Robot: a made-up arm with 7 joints. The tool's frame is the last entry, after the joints.
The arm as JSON. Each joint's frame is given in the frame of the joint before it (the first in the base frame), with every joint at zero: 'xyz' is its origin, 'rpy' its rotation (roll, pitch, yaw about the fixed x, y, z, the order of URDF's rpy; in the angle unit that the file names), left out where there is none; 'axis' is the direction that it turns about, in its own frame. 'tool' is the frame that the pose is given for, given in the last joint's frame.
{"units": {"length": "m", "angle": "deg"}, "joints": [
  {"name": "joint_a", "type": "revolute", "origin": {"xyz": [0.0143, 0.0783, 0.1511]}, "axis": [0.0, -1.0, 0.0]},
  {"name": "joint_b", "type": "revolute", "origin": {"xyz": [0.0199, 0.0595, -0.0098]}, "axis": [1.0, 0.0, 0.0]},
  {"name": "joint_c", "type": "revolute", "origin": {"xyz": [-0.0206, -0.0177, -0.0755]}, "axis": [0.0, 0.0, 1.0]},
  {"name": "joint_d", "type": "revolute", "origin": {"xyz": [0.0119, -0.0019, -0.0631]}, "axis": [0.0, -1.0, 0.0]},
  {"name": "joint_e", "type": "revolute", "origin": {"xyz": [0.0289, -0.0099, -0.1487]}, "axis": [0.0, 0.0, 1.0]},
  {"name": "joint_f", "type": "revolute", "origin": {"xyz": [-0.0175, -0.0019, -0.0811]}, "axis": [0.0, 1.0, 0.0]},
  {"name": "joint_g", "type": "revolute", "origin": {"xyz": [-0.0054, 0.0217, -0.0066]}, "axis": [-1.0, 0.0, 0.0]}
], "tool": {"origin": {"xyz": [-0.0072, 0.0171, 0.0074], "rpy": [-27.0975, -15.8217, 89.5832]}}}
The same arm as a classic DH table. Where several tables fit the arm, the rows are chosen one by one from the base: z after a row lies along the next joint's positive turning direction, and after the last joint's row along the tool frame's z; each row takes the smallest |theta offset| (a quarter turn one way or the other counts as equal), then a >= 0, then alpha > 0; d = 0 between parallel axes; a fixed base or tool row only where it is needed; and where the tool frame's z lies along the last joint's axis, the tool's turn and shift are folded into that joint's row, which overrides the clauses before.
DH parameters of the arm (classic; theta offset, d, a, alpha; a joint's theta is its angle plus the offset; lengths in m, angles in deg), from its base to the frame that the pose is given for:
base (fixed): 0 0.1511 0.0143 90
joint_a: -90 -0.1378 0.0098 -90
joint_b: -90 -0.0007 0.0177 90
joint_c: 90 -0.1386 0.0119 90
joint_d: 0 0.0118 0.0289 -90
joint_e: 0 -0.2298 -0.0175 -90
joint_f: 90 0.0198 0.0066 -90
joint_g: 74.38 0.0113 -0.0185 -62.79
tool (fixed): 179.55 0.0028 0 0

